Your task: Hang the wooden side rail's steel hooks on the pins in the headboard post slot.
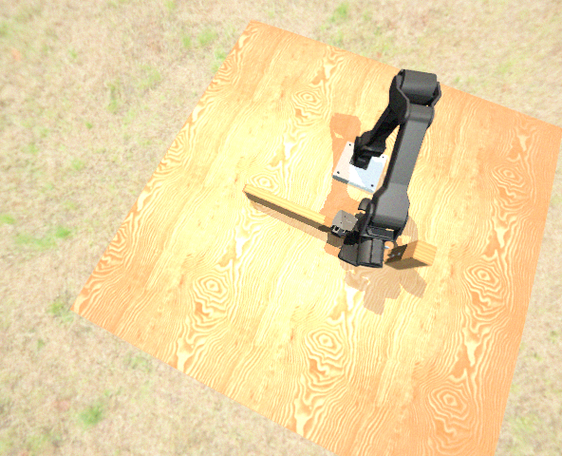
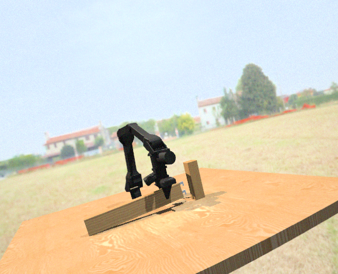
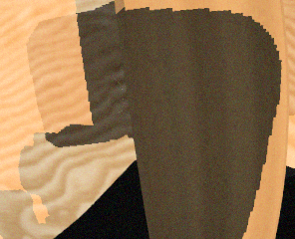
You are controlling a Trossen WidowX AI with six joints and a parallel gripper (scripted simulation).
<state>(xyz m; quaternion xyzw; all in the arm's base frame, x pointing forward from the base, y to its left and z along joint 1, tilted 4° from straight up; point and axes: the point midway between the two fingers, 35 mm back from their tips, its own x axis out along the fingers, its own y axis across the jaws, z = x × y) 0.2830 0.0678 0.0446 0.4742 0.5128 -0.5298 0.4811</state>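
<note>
The headboard post lies 150 mm to the left of my gripper tip and 40 mm above it.
</note>
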